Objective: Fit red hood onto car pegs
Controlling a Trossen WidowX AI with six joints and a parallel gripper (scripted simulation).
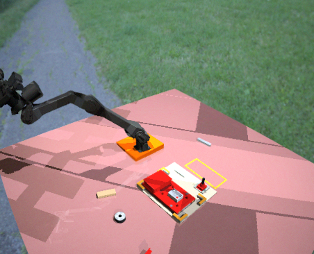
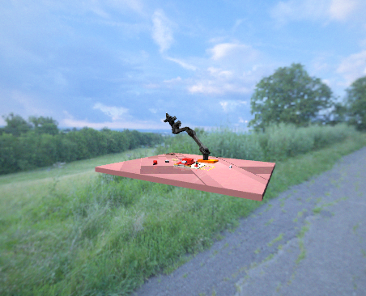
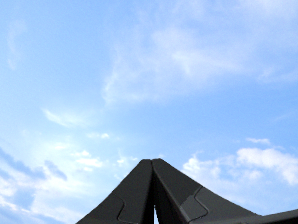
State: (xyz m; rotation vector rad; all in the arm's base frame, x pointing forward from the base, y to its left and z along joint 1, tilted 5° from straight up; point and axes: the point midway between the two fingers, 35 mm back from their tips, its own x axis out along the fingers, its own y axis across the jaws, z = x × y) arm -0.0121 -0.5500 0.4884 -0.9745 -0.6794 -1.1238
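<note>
Now: gripper tip 530 mm to the right of the red hood, 470 mm above it and 280 mm short of it. From my gripper tip the other things lie so: engine block 560 mm to the left, 490 mm below, 370 mm ahead; grey bar 900 mm to the left, 510 mm below, 130 mm ahead; wooden block 510 mm below, 330 mm to the left, 220 mm ahead.
</note>
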